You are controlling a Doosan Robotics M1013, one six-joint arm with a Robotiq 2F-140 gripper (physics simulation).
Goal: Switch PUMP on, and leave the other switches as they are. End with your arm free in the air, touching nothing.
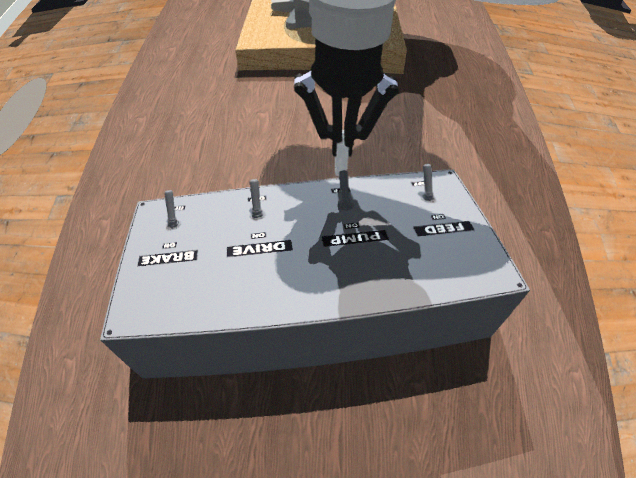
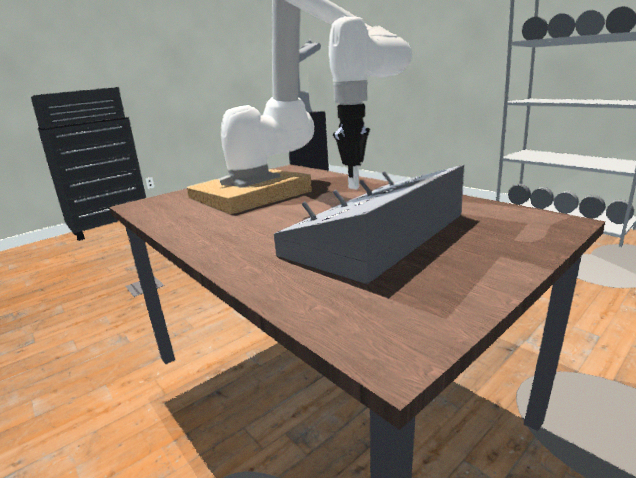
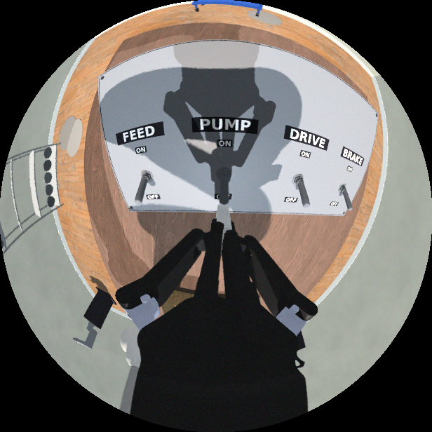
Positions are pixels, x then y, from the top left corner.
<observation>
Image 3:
my gripper: 221,213
grey switch box: 182,114
</observation>
